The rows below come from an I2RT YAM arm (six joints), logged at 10 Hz.
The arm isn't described. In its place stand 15 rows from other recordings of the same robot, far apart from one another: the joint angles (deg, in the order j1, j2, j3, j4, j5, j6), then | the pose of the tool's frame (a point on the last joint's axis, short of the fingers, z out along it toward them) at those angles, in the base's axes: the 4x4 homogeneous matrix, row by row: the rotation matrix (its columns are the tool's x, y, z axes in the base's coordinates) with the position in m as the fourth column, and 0 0 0 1 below.
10.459, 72.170, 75.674, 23.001, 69.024, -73.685 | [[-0.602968, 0.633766, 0.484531, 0.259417], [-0.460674, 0.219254, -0.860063, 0.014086], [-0.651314, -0.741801, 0.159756, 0.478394], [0, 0, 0, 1]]
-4.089, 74.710, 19.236, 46.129, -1.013, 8.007 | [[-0.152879, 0.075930, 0.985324, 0.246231], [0.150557, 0.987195, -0.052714, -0.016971], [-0.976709, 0.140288, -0.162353, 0.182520], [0, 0, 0, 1]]
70.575, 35.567, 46.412, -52.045, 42.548, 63.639 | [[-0.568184, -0.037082, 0.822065, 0.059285], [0.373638, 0.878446, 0.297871, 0.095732], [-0.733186, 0.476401, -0.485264, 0.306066], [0, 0, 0, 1]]
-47.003, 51.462, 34.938, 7.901, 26.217, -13.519 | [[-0.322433, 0.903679, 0.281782, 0.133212], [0.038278, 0.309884, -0.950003, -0.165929], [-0.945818, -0.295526, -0.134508, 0.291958], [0, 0, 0, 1]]
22.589, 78.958, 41.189, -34.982, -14.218, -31.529 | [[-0.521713, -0.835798, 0.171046, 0.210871], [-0.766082, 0.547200, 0.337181, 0.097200], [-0.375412, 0.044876, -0.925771, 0.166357], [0, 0, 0, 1]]
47.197, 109.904, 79.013, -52.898, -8.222, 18.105 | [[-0.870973, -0.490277, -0.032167, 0.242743], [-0.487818, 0.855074, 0.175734, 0.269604], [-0.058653, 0.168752, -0.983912, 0.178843], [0, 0, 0, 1]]
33.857, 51.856, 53.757, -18.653, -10.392, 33.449 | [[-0.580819, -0.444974, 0.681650, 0.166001], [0.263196, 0.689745, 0.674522, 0.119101], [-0.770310, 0.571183, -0.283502, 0.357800], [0, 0, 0, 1]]
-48.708, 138.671, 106.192, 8.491, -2.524, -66.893 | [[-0.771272, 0.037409, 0.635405, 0.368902], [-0.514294, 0.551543, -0.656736, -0.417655], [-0.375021, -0.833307, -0.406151, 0.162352], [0, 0, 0, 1]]
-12.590, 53.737, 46.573, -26.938, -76.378, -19.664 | [[-0.268261, -0.875384, 0.402169, 0.185783], [-0.021290, 0.422756, 0.905994, -0.006042], [-0.963111, 0.234481, -0.132046, 0.309155], [0, 0, 0, 1]]
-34.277, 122.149, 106.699, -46.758, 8.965, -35.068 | [[-0.952431, 0.084470, 0.292815, 0.379885], [-0.037668, 0.920824, -0.388156, -0.265630], [-0.302418, -0.380721, -0.873839, 0.233014], [0, 0, 0, 1]]
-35.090, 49.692, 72.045, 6.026, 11.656, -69.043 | [[-0.522489, 0.616580, 0.588927, 0.117598], [-0.750666, -0.005081, -0.660662, -0.091408], [-0.404359, -0.787276, 0.465500, 0.515233], [0, 0, 0, 1]]
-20.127, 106.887, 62.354, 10.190, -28.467, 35.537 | [[-0.469993, 0.253330, 0.845536, 0.381744], [0.716430, 0.669038, 0.197780, -0.121830], [-0.515592, 0.698722, -0.495936, 0.177663], [0, 0, 0, 1]]
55.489, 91.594, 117.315, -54.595, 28.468, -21.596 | [[-0.074808, -0.554337, 0.828923, 0.192016], [-0.679884, 0.636450, 0.364265, 0.249320], [-0.729494, -0.536322, -0.424496, 0.486936], [0, 0, 0, 1]]
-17.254, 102.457, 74.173, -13.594, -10.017, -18.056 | [[-0.658308, -0.037482, 0.751815, 0.386058], [-0.115143, 0.992020, -0.051366, -0.113419], [-0.743890, -0.120381, -0.657371, 0.235231], [0, 0, 0, 1]]
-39.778, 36.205, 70.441, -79.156, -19.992, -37.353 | [[-0.683294, 0.000801, 0.730143, 0.047639], [-0.173034, 0.971335, -0.162996, -0.023823], [-0.709344, -0.237714, -0.663568, 0.381005], [0, 0, 0, 1]]
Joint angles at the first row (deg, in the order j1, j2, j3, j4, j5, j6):
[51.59, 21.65, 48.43, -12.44, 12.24, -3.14]
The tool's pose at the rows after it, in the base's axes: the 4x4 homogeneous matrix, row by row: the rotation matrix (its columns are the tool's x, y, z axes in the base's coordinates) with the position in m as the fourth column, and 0 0 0 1 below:
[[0.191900, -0.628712, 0.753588, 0.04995], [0.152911, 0.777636, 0.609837, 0.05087], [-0.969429, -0.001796, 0.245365, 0.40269], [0, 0, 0, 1]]
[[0.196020, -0.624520, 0.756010, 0.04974], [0.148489, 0.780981, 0.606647, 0.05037], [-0.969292, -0.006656, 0.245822, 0.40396], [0, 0, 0, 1]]
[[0.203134, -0.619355, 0.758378, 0.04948], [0.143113, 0.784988, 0.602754, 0.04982], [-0.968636, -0.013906, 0.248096, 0.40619], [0, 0, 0, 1]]
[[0.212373, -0.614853, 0.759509, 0.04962], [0.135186, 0.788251, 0.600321, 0.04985], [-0.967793, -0.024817, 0.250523, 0.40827], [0, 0, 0, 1]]
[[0.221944, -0.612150, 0.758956, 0.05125], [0.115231, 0.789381, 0.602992, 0.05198], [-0.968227, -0.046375, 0.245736, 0.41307], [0, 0, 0, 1]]
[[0.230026, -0.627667, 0.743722, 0.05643], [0.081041, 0.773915, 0.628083, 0.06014], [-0.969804, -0.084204, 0.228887, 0.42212], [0, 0, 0, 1]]
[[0.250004, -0.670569, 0.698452, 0.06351], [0.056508, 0.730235, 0.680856, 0.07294], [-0.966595, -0.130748, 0.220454, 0.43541], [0, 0, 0, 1]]
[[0.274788, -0.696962, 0.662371, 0.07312], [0.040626, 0.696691, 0.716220, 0.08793], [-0.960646, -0.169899, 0.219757, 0.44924], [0, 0, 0, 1]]
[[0.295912, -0.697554, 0.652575, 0.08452], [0.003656, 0.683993, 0.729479, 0.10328], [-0.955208, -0.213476, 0.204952, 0.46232], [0, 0, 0, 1]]
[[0.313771, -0.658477, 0.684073, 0.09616], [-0.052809, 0.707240, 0.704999, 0.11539], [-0.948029, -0.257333, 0.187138, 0.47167], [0, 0, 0, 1]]
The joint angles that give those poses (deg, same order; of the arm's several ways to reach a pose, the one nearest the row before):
[51.59, 21.60, 48.60, -12.46, 12.21, -3.25]
[51.57, 21.70, 48.93, -12.65, 12.43, -3.60]
[51.60, 21.93, 49.46, -12.80, 12.70, -4.13]
[51.59, 22.25, 49.91, -12.76, 12.83, -4.85]
[51.55, 23.56, 51.15, -13.00, 12.67, -6.01]
[51.59, 26.87, 53.63, -13.27, 11.10, -7.61]
[51.57, 31.47, 57.02, -12.71, 7.12, -9.32]
[51.57, 36.57, 60.53, -11.22, 4.23, -10.98]
[51.59, 41.89, 64.63, -10.90, 3.34, -13.30]
[51.51, 46.28, 68.11, -10.99, 5.54, -16.25]

